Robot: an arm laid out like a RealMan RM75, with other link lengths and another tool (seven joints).
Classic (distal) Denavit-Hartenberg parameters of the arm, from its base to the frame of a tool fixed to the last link. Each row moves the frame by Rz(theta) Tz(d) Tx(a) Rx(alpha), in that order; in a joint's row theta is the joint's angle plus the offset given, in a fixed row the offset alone. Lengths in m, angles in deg.
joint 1: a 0, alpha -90, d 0.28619, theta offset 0
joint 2: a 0, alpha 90, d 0, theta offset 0
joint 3: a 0, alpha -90, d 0.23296, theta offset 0
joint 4: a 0, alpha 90, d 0, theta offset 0
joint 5: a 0, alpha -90, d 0.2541, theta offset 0
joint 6: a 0, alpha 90, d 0, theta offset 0
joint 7: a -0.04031, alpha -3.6, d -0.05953, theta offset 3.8
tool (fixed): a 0, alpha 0, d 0.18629, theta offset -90
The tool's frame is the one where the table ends.
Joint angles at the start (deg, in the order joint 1, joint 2, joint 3, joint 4, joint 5, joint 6, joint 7): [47.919 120.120 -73.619 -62.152 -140.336 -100.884 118.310]
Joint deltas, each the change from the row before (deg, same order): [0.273 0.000 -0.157 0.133 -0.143 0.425 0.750]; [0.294 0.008 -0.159 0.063 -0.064 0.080 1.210]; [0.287 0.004 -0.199 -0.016 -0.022 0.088 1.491]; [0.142 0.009 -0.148 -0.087 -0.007 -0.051 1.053]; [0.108 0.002 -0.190 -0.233 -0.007 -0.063 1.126]
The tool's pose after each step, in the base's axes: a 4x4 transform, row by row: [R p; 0 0 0 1], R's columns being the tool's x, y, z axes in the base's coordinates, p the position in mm. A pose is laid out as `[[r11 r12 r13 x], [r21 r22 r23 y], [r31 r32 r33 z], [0 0 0 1]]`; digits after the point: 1 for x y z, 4 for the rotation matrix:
[[0.3306 0.8925 0.3069 65.2], [0.9413 -0.2885 -0.1750 380.1], [-0.0677 0.3468 -0.9355 31.3], [0 0 0 1]]
[[0.3438 0.8867 0.3092 63.5], [0.9371 -0.3029 -0.1734 381.1], [-0.0601 0.3494 -0.9351 30.5], [0 0 0 1]]
[[0.3599 0.8796 0.3110 61.5], [0.9316 -0.3208 -0.1709 382.3], [-0.0506 0.3512 -0.9349 29.8], [0 0 0 1]]
[[0.3716 0.8743 0.3123 60.3], [0.9273 -0.3333 -0.1705 382.8], [-0.0450 0.3530 -0.9345 29.4], [0 0 0 1]]
[[0.3827 0.8688 0.3141 58.7], [0.9231 -0.3456 -0.1688 383.3], [-0.0381 0.3545 -0.9343 29.3], [0 0 0 1]]

